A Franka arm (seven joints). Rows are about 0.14 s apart.
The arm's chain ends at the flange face. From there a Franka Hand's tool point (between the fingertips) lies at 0.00 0.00 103.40 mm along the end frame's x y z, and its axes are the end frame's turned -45 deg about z.
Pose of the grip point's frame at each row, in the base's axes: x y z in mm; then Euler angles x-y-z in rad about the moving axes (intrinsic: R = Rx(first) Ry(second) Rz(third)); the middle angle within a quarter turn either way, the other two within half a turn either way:
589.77 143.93 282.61 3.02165 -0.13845 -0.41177
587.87 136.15 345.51 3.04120 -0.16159 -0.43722
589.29 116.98 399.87 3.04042 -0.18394 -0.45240
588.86 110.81 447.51 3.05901 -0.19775 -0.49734
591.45 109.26 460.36 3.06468 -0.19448 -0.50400
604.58 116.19 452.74 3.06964 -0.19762 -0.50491
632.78 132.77 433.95 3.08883 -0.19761 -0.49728
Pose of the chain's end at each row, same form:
604.04 156.18 384.28 3.02165 -0.13845 0.37363
604.51 146.38 447.05 3.04120 -0.16159 0.34818
608.20 127.25 501.01 3.04042 -0.18394 0.33300
609.17 119.17 548.55 3.05901 -0.19775 0.28806
611.43 117.06 561.51 3.06468 -0.19448 0.28140
624.88 123.48 553.87 3.06964 -0.19762 0.28049
653.08 138.12 535.20 3.08883 -0.19761 0.28812

